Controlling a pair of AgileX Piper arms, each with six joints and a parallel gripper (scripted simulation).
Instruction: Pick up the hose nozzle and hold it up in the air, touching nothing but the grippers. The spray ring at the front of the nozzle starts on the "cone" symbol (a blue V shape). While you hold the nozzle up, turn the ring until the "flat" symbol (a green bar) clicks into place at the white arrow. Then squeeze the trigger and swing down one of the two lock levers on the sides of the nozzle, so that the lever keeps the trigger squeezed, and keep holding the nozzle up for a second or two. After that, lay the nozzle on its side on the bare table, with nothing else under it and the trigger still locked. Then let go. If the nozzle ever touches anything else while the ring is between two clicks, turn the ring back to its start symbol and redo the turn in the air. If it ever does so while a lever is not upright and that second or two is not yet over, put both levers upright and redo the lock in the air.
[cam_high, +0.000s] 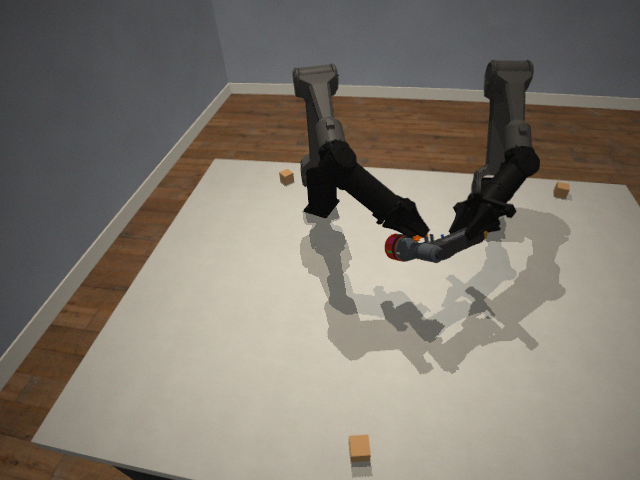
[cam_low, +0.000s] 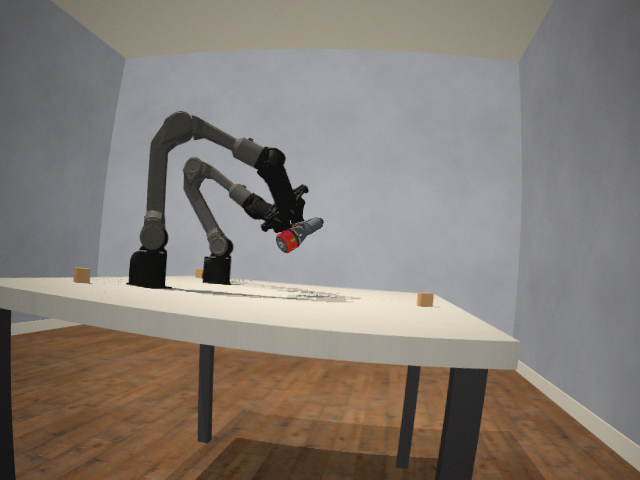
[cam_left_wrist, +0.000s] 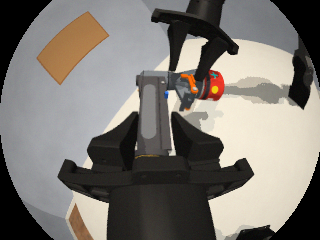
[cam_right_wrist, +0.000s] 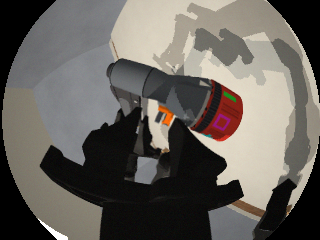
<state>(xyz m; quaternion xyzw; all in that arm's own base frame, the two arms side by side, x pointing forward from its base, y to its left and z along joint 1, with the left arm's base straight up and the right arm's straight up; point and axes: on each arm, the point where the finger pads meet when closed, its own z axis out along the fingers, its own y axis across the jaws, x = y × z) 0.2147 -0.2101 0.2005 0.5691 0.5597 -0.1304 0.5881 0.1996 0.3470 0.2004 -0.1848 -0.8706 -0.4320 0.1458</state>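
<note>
The white trigger bar lies 60 mm to the left of my right hand and 20 mm below it. Round my right hand: red spray ring 50 mm below, 40 mm to the right, 10 mm behind.
The white trigger bar is 1 cm ahead of my left hand, 2 cm to the right of it and 2 cm below it. The rest, counted from my left hand: red spray ring 12 cm to the right, 5 cm below.
</note>
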